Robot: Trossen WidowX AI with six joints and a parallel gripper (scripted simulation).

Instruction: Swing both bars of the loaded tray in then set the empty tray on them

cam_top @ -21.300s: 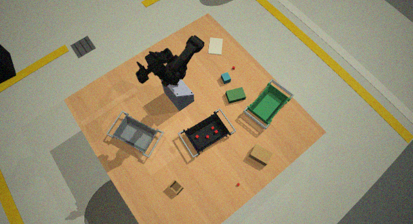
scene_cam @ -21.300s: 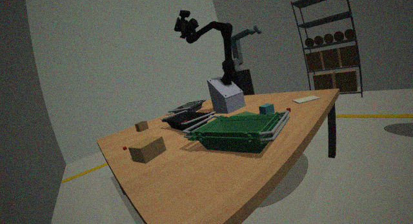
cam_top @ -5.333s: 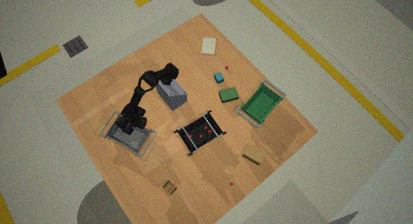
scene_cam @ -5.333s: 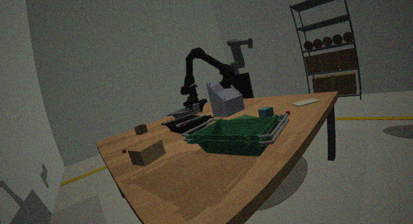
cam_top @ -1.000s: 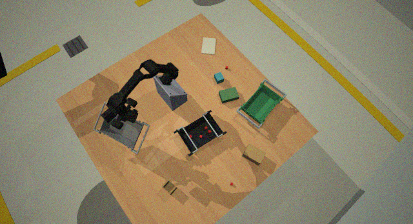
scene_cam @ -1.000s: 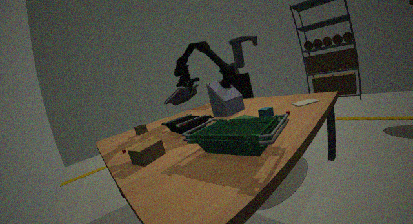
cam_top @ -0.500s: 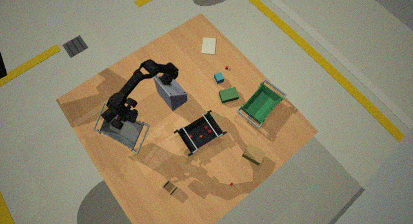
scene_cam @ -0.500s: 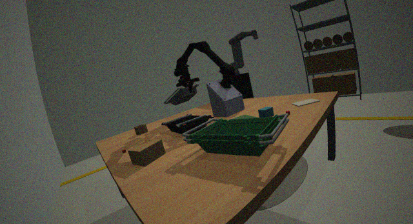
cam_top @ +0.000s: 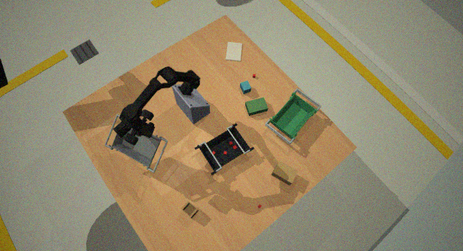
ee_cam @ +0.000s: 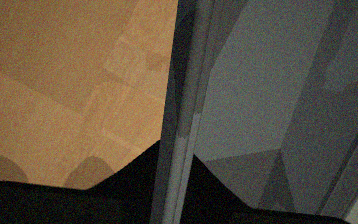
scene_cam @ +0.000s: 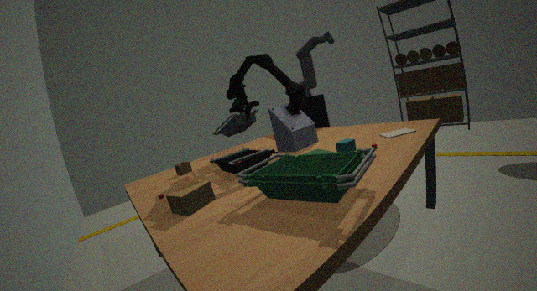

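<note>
Now: the grey plastic tray 4 cm ahead of my gripper tip and 6 cm to the right of it. From my gripper tip the other things lie so: teal cube: 1 cm behind, 68 cm to the left, 15 cm below; then small brown box: 46 cm ahead, 1 cm to the left, 16 cm below; then green block: 13 cm ahead, 66 cm to the left, 16 cm below.
</note>
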